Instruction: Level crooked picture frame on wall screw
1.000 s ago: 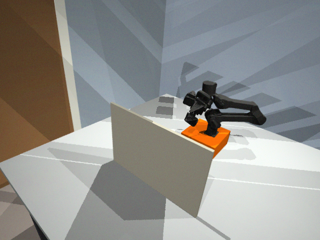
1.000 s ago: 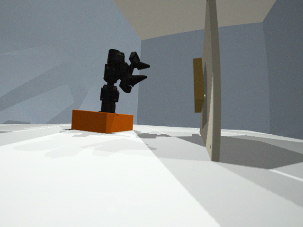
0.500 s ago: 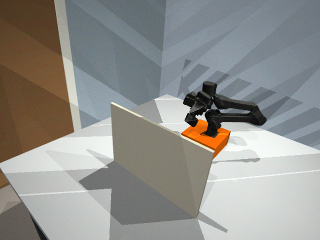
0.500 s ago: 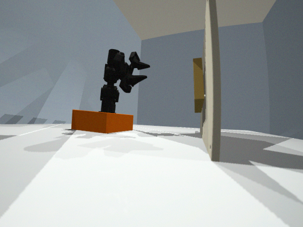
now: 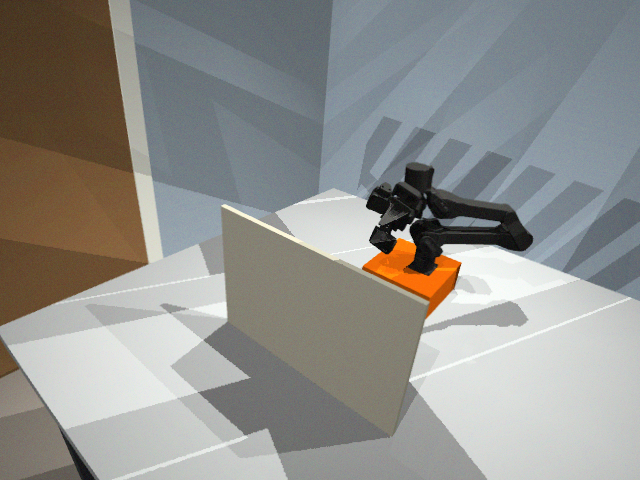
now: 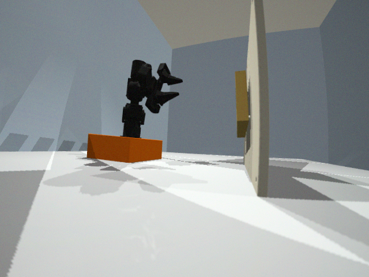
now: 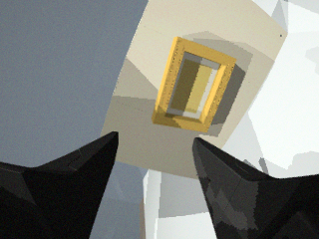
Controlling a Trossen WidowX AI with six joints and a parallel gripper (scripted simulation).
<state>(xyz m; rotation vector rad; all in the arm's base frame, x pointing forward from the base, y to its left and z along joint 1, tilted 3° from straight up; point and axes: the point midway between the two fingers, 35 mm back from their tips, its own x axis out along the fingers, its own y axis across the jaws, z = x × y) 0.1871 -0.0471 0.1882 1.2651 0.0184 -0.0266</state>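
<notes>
The yellow picture frame is 20 cm ahead of my gripper tip, 3 cm to the right of it and 9 cm below it. Also, from my gripper tip: wall panel: 21 cm ahead, 2 cm to the right, 10 cm below.
</notes>
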